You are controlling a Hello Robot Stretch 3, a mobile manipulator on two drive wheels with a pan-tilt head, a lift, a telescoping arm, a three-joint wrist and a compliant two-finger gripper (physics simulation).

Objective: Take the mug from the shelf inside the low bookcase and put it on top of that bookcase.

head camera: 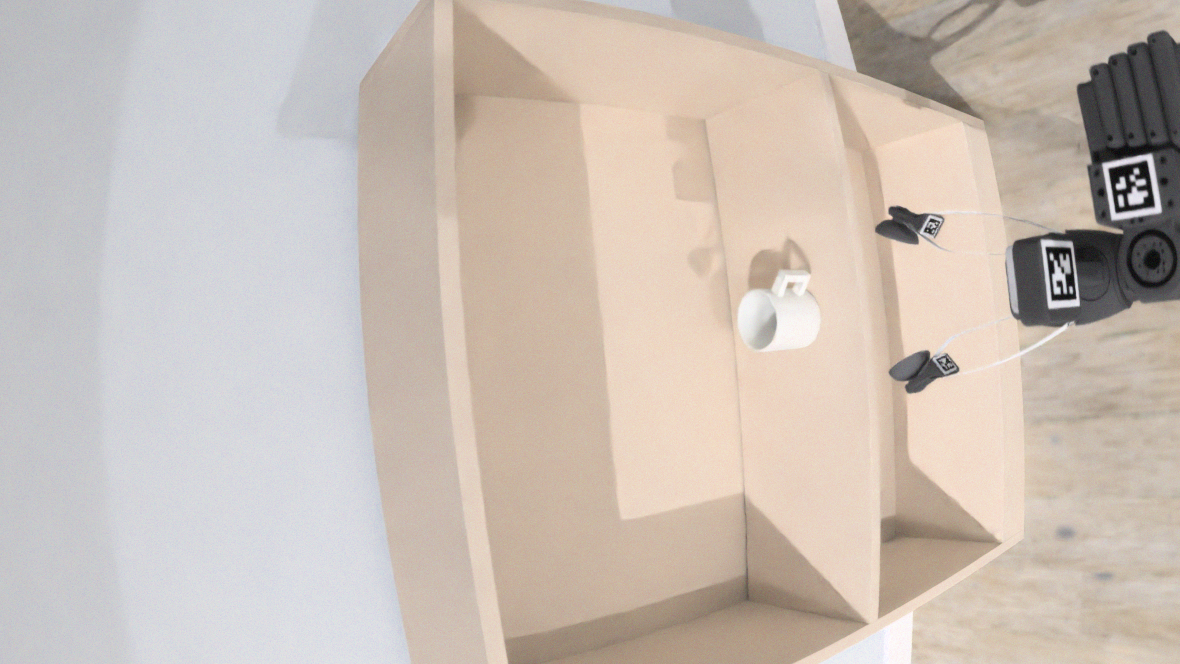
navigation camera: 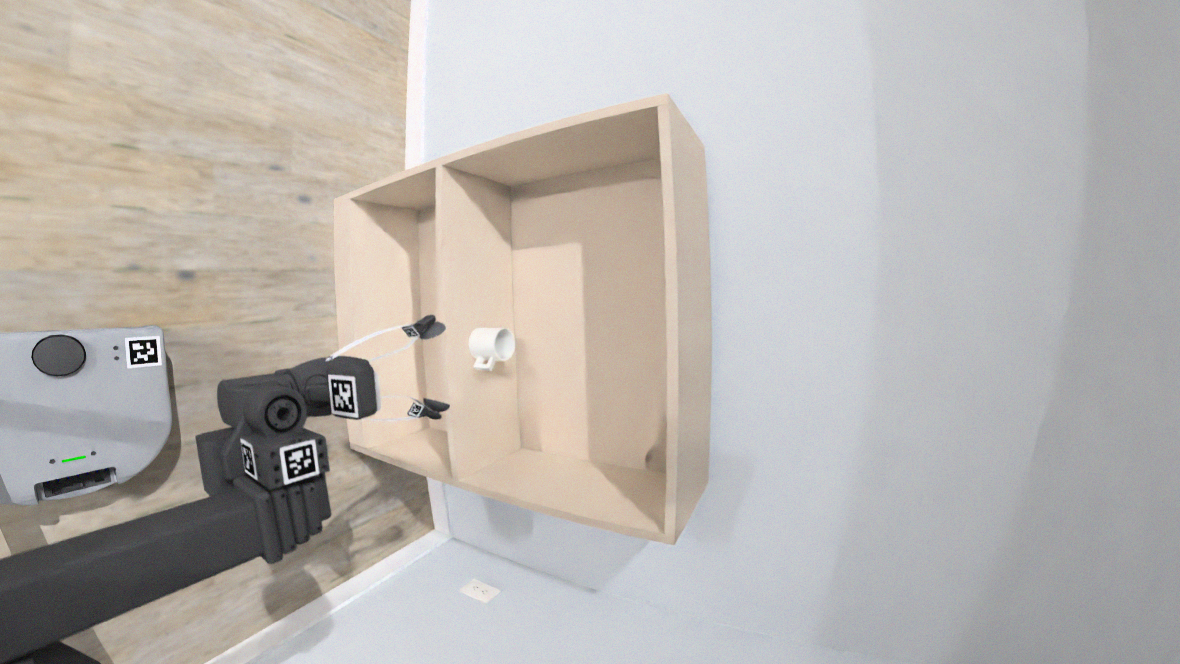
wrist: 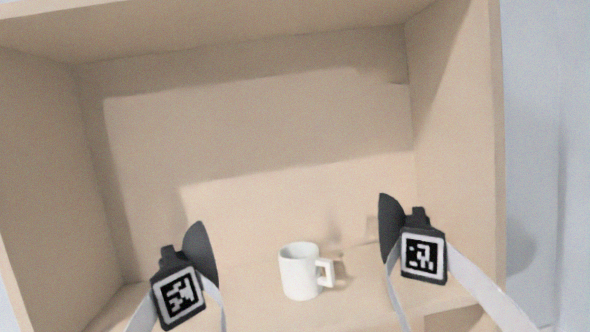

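Where they show: gripper, fingertip midpoint: [head camera: 888, 301] [navigation camera: 443, 366]; robot's base, link origin: [navigation camera: 60, 353].
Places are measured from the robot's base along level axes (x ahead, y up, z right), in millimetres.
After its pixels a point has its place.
Note:
The white mug [head camera: 796, 322] @[x -19, y 568, z 738 mm] [navigation camera: 486, 342] @[x -18, y 579, z 738 mm] [wrist: 301, 280] stands upright on the shelf [head camera: 808, 445] @[x 149, y 517, z 777 mm] [navigation camera: 474, 264] @[x 174, y 516, z 768 mm] [wrist: 370, 295] inside the low wooden bookcase [head camera: 400, 330] @[x -37, y 1060, z 787 mm] [navigation camera: 691, 313] @[x 46, y 1060, z 754 mm] [wrist: 452, 100]. In the wrist view its square handle points right. My gripper [head camera: 903, 297] @[x -21, y 786, z 418 mm] [navigation camera: 431, 368] @[x -21, y 786, z 418 mm] [wrist: 294, 230] @[x -21, y 786, z 418 mm] is open, with its fingers wide apart and nothing between them. It is in front of the bookcase, short of the mug and apart from it. In the wrist view the mug shows between the two fingers, farther back. The bookcase's top board shows no object on it in the head view.
Side panels bound the shelf compartment left and right, and the top board covers it. A lower compartment [head camera: 948, 330] @[x 13, y 100, z 774 mm] [navigation camera: 383, 272] @[x 187, y 101, z 776 mm] lies under the shelf. A wall [head camera: 206, 330] @[x -61, y 1265, z 969 mm] [navigation camera: 783, 330] @[x 4, y 1220, z 966 mm] stands behind the bookcase. My arm [navigation camera: 140, 553] @[x -90, y 902, z 32 mm] and base [navigation camera: 82, 421] @[x -123, y 160, z 21 mm] are over the wooden floor [navigation camera: 206, 165] @[x 452, y 1, z 287 mm].

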